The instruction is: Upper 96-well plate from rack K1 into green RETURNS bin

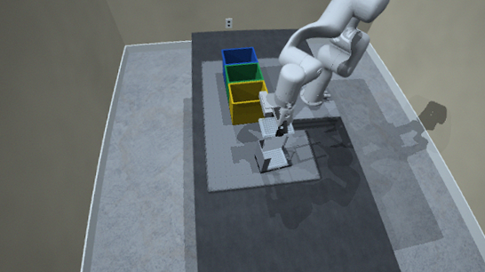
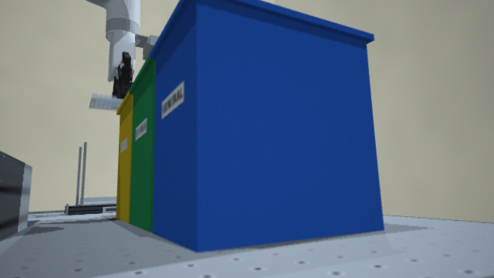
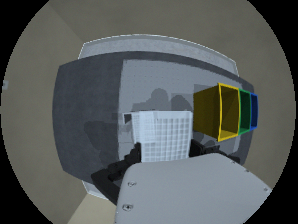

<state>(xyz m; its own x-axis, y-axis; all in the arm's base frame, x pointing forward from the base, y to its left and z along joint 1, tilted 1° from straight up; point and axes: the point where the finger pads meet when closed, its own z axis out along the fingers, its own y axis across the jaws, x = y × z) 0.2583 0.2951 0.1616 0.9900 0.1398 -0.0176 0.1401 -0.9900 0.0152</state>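
My gripper is now 110 mm short of the green bin, 370 mm to the left of it and 170 mm above it. Also, from my hand: yellow bin 90 mm ahead, 240 mm to the right, 170 mm below; blue bin 130 mm ahead, 500 mm to the right, 170 mm below.
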